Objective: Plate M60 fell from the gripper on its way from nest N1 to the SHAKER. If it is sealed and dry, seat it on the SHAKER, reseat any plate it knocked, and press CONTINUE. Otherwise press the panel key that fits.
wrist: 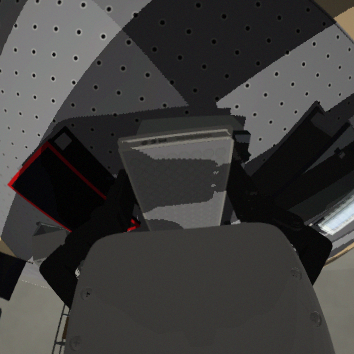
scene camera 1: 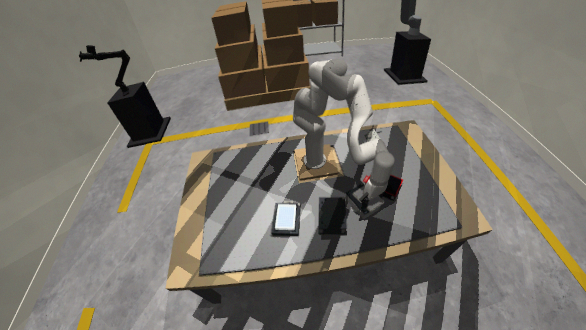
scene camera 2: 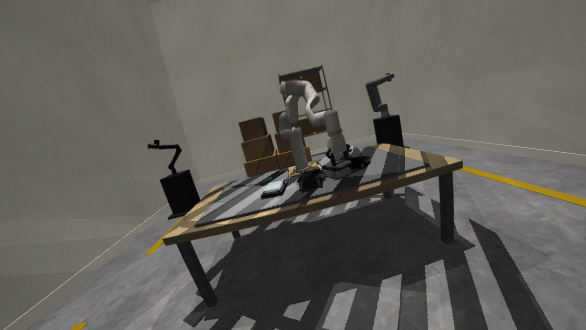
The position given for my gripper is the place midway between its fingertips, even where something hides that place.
Note:
My gripper [wrist: 179,178] grips a well plate [wrist: 178,177], which still rests on a shaker [wrist: 241,137]. I also see a grey button box [wrist: 47,237].

